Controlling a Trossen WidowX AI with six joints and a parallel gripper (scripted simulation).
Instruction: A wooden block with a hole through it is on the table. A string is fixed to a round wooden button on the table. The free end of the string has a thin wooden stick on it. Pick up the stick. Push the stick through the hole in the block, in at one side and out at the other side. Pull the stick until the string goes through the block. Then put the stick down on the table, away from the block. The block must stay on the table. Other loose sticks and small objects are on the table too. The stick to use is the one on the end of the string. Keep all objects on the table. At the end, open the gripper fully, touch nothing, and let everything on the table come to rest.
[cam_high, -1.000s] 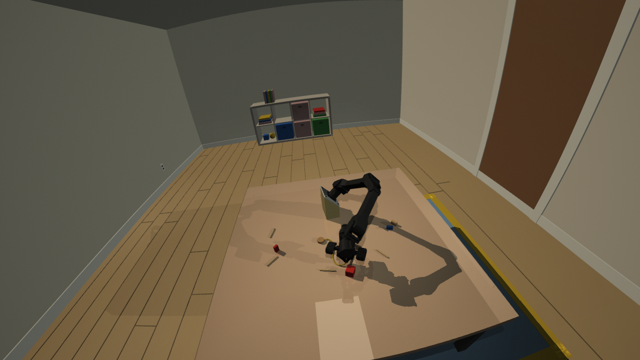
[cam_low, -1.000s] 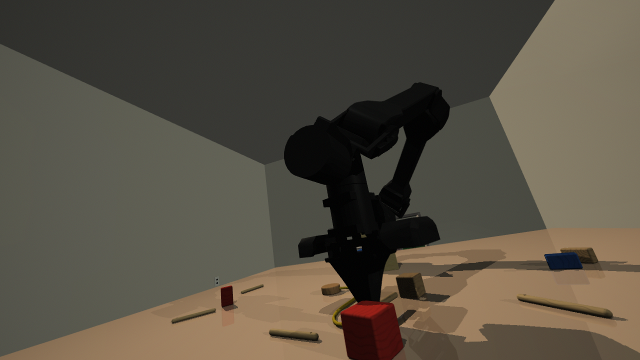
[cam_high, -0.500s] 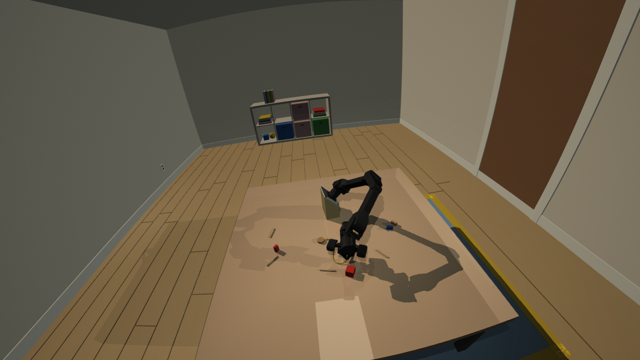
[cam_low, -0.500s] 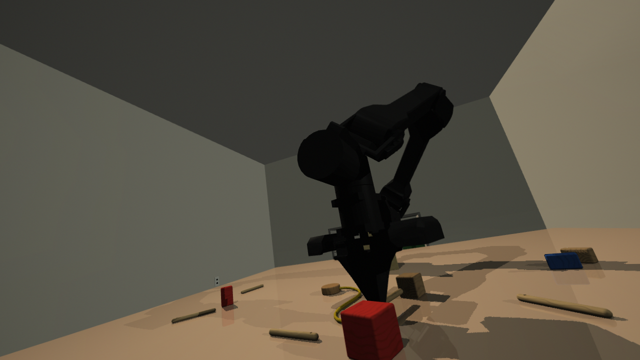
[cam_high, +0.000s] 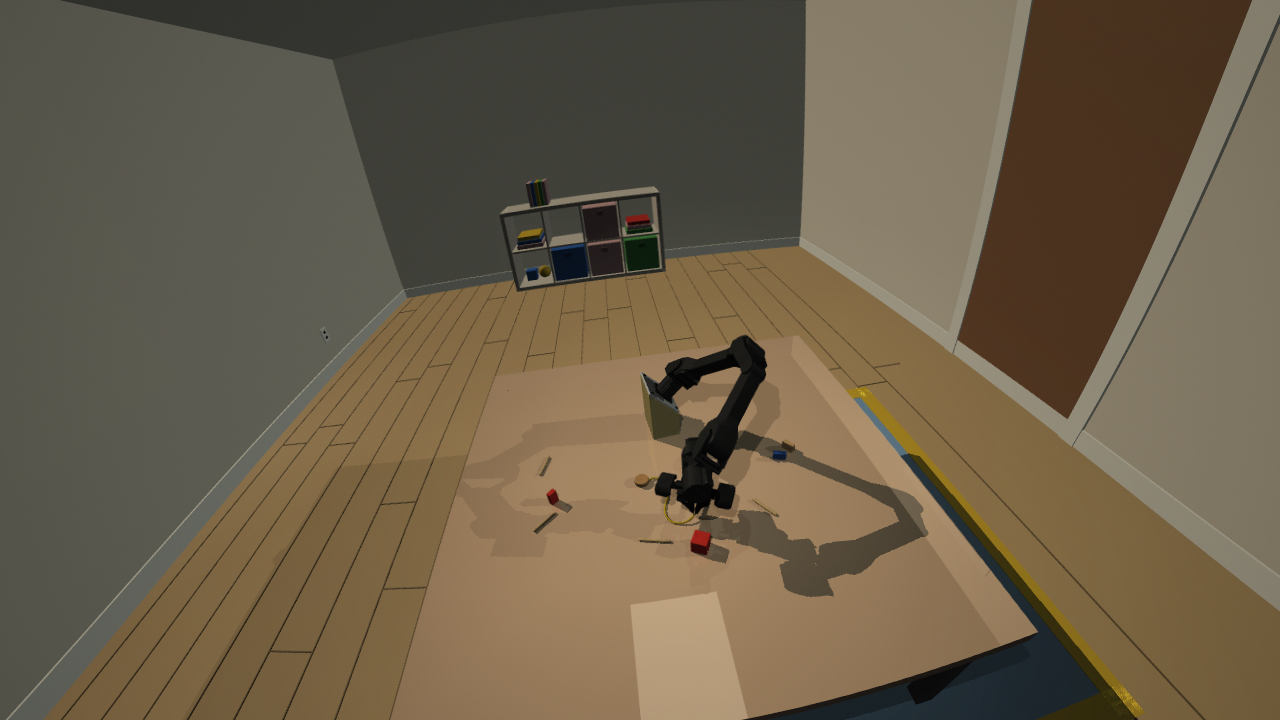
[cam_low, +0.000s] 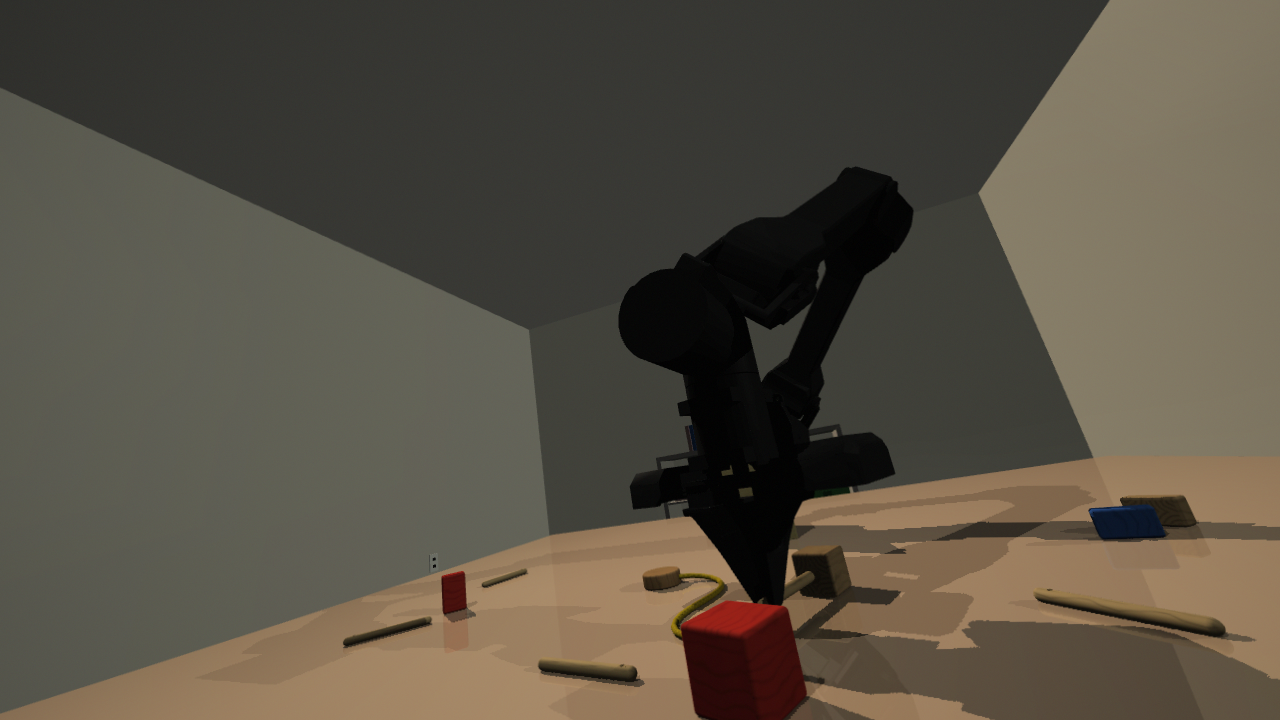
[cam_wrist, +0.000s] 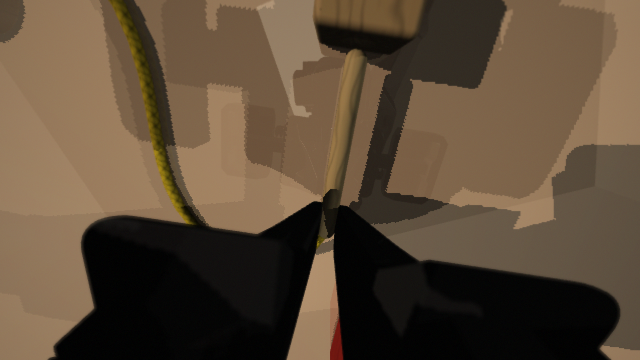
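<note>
The wooden block is 8 cm behind my gripper tip and 3 cm to the left of it. From my gripper tip the other things lie so: thin wooden stick (1 cm behind); big red cube (10 cm ahead, 1 cm above); round wooden button (13 cm behind, 13 cm to the right, 1 cm below).
</note>
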